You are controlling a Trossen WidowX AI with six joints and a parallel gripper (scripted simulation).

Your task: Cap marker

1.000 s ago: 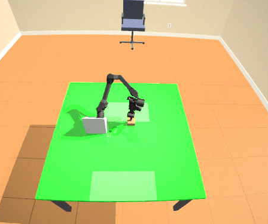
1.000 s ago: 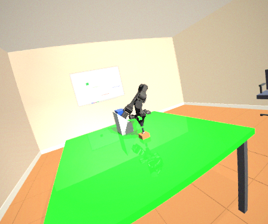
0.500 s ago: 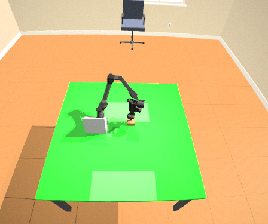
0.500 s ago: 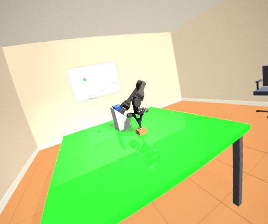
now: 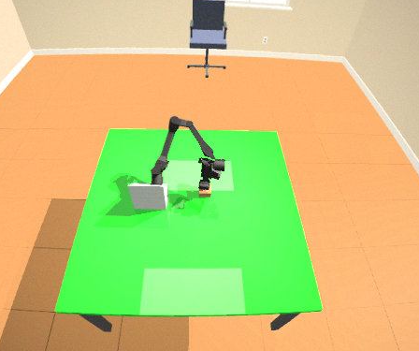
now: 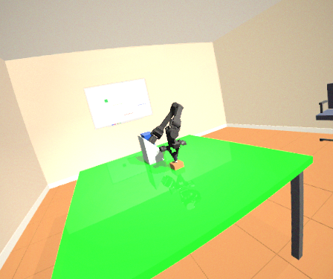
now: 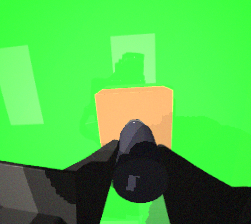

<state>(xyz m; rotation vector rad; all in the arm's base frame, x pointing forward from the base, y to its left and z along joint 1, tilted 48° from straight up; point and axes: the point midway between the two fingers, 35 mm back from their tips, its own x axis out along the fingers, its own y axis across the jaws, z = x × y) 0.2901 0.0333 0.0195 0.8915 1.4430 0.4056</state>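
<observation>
My gripper tip is 10 mm below the dark cylindrical cap. Round my gripper tip: holder block (60 mm below).
</observation>
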